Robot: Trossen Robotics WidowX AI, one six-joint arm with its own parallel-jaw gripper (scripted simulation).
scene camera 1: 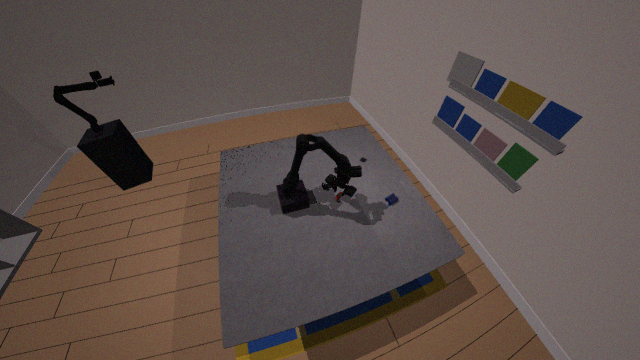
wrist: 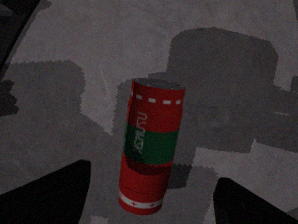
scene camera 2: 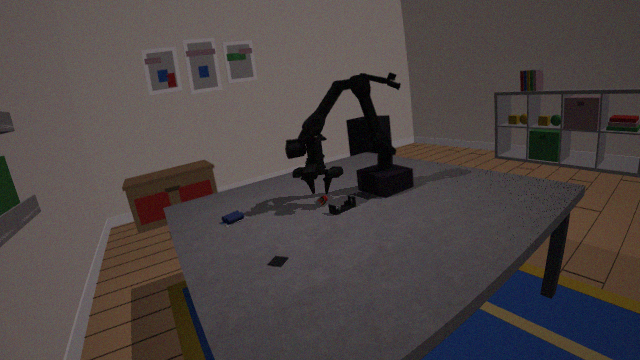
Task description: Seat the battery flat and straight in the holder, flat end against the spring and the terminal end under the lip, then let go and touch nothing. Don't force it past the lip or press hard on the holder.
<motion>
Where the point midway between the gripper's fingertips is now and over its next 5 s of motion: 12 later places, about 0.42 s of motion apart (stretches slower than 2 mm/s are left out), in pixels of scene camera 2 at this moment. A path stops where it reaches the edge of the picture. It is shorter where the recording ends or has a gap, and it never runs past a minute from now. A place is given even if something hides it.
The gripper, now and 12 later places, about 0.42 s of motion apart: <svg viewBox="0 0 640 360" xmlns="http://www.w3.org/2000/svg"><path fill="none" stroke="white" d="M320 193L320 198L321 203L322 202L320 191L332 190L341 189L344 194L346 197L345 198L345 200L345 200L344 201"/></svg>
</motion>
